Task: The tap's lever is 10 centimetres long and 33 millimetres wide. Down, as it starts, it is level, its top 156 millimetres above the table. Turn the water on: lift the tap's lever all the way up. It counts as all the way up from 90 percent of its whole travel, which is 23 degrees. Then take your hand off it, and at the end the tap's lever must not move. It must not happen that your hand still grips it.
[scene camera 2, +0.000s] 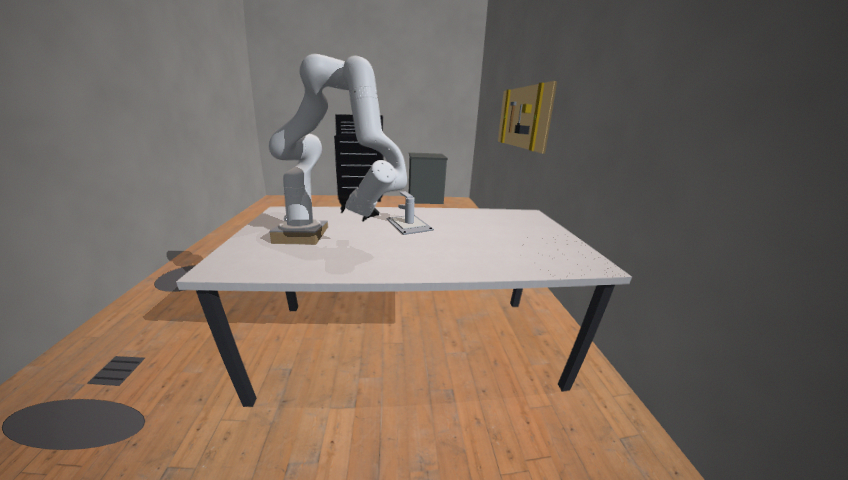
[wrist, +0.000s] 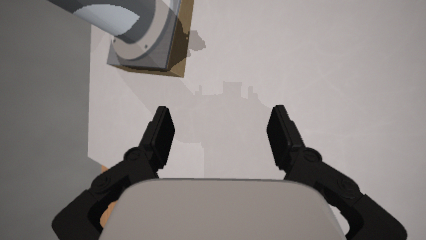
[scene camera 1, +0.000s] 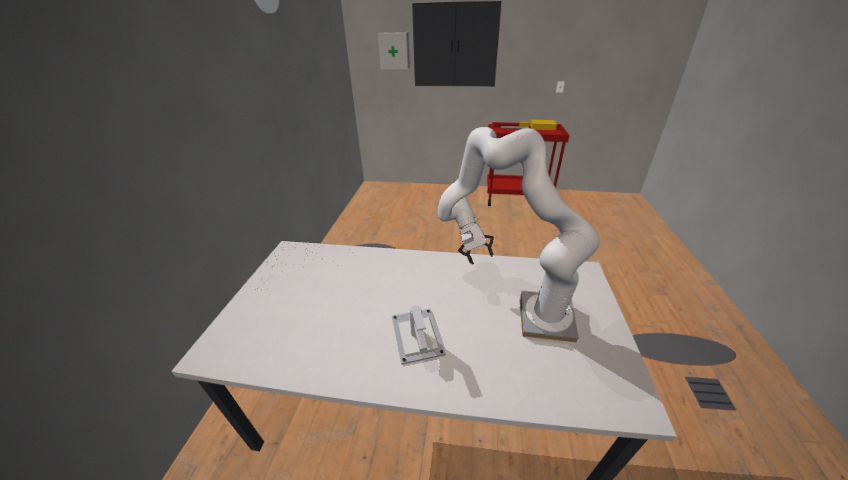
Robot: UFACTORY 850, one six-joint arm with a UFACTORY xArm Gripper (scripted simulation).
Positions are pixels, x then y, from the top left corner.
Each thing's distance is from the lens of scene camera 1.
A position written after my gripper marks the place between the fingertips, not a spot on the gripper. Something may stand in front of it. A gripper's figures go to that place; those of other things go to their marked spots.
my gripper (scene camera 1: 482, 260): 1.47 m
tap (scene camera 1: 424, 340): 1.24 m
